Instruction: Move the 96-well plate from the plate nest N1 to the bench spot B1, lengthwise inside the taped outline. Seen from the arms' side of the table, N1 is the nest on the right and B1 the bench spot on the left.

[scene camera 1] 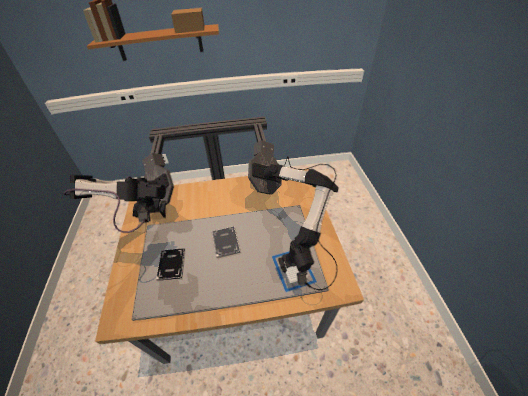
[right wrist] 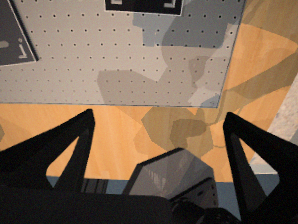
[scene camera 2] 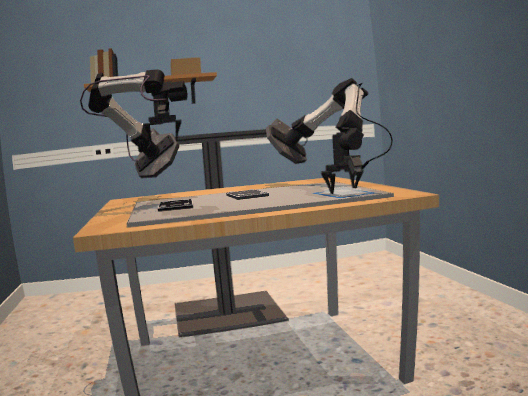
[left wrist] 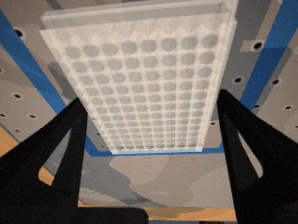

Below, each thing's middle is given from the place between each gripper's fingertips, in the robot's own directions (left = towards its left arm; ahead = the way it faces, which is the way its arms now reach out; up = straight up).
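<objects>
White 96-well plate [left wrist: 149,83]: left hand 1 cm above it. My right gripper: 23 cm above the plate, 60 cm to the right of it, 23 cm short of it.
</objects>
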